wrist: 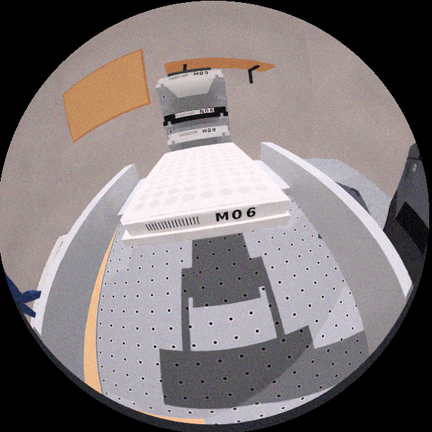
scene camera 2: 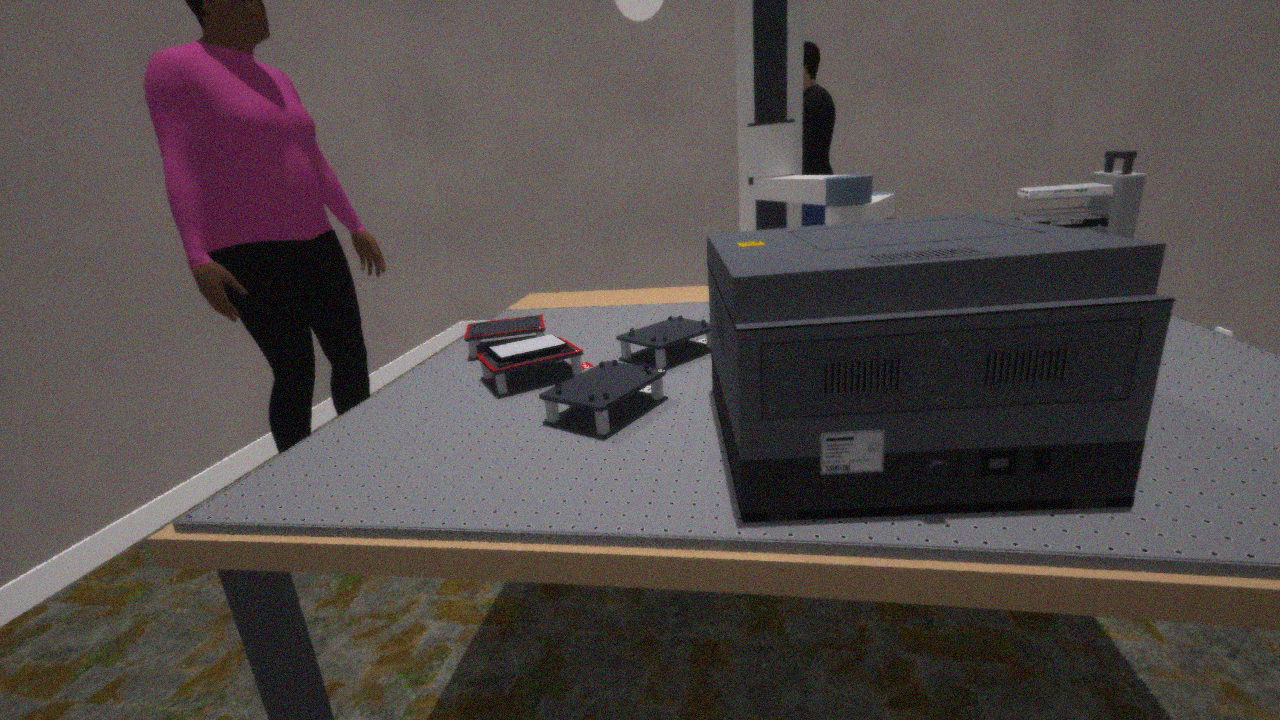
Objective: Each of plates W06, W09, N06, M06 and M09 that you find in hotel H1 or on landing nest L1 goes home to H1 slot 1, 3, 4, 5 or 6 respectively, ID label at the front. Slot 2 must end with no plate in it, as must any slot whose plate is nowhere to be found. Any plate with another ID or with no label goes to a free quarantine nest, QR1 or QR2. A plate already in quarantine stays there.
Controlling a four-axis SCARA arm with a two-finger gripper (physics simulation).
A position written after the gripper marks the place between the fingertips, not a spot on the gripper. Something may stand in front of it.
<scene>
In view: the gripper point(wrist: 196, 160), a black plate M60 point(scene camera 2: 519, 351), a black plate N06 point(scene camera 2: 1073, 220), a white plate M06 point(wrist: 212, 190), a white plate M09 point(scene camera 2: 1088, 189) and a pale plate W09 point(wrist: 213, 129).
The white plate M09 shows as well in the wrist view point(wrist: 191, 83). The wrist view misses the black plate M60: it is out of frame.
</scene>
